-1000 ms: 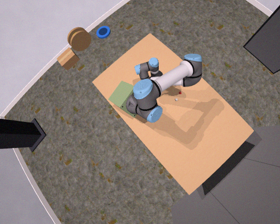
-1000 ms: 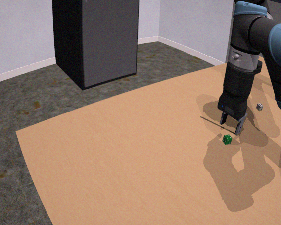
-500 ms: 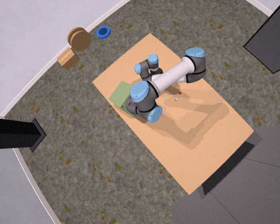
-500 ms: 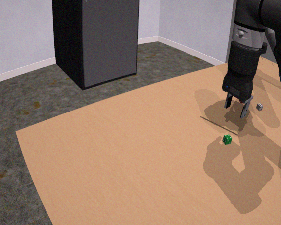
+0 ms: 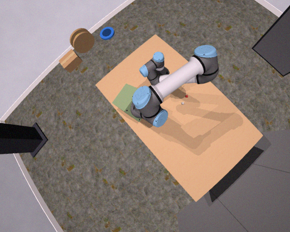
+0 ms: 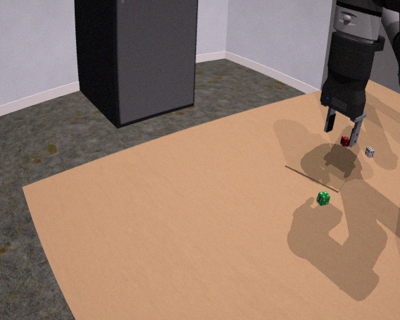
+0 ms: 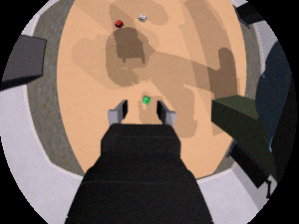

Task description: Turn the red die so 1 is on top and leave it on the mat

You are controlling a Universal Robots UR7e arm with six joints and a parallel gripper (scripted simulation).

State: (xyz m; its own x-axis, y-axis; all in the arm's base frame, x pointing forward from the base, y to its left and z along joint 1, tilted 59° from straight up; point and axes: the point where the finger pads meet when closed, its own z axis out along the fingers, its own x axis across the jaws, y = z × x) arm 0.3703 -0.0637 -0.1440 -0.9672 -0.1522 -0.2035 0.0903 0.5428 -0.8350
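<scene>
My hand is 25 cm to the left of the red die, 15 cm above it and 7 cm short of it. The rest, counted from my hand: white die (27 cm to the right, 15 cm below, 1 cm behind); then mat (15 cm below, 10 cm to the right, 6 cm ahead); then green die (15 cm below, 2 cm to the left, 1 cm behind).
</scene>
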